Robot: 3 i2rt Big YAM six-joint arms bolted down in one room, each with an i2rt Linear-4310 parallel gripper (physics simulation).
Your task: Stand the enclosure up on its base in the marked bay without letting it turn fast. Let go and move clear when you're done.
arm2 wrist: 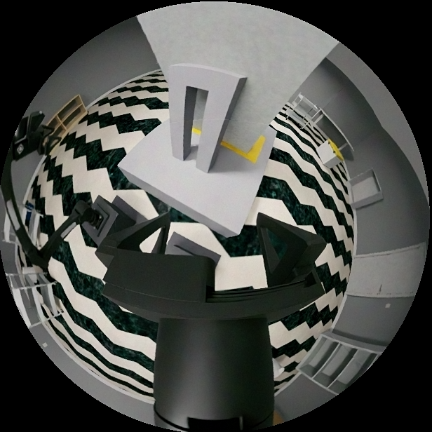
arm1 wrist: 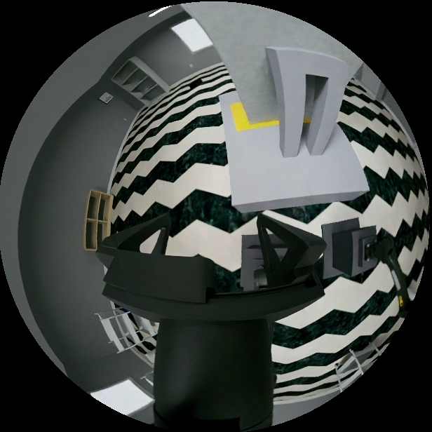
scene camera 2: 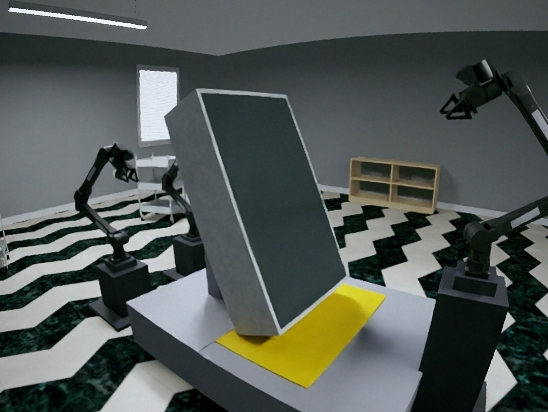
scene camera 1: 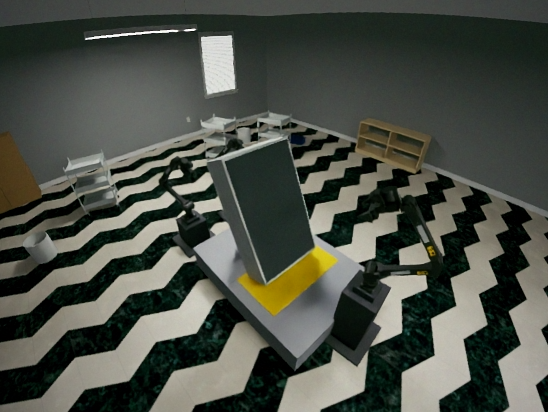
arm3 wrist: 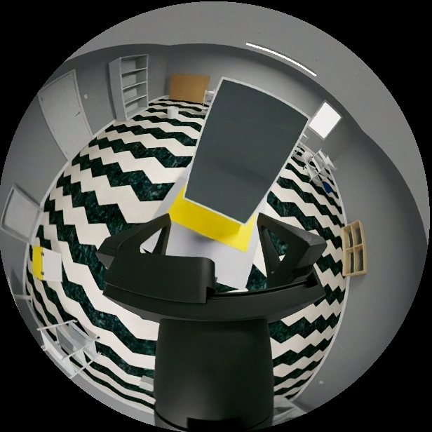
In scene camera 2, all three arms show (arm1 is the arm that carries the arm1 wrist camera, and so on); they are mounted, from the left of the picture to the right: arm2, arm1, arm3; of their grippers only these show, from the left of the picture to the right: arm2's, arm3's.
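The tall grey enclosure (arm1 wrist: 250, 45) (arm2 wrist: 240, 40) (arm3 wrist: 245, 150) (scene camera 1: 265, 210) (scene camera 2: 270, 200), with a dark front panel, is tilted backward against a slotted grey support (arm1 wrist: 290, 100) (arm2 wrist: 212, 130). Its lower end is at the back part of the yellow marked bay (arm1 wrist: 241, 117) (arm3 wrist: 200, 220) (scene camera 1: 295, 290) (scene camera 2: 320, 340). Arm1's gripper (arm1 wrist: 214, 218) is open and empty, facing the enclosure's back from a distance. Arm2's gripper (arm2 wrist: 214, 218) (scene camera 2: 126, 176) is open and empty, also behind it. Arm3's gripper (arm3 wrist: 214, 218) (scene camera 2: 445, 114) is open and empty, off the panel side. All three are apart from the enclosure.
The low grey platform (arm1 wrist: 295, 182) (arm2 wrist: 200, 195) (scene camera 1: 300, 332) (scene camera 2: 165, 310) carries the support and bay. Arm pedestals stand around it. A wooden shelf (scene camera 1: 395, 126) (scene camera 2: 395, 163) stands by the far wall. A white cart (scene camera 1: 85, 162) and a white bin (scene camera 1: 40, 247) stand at the left in scene camera 1.
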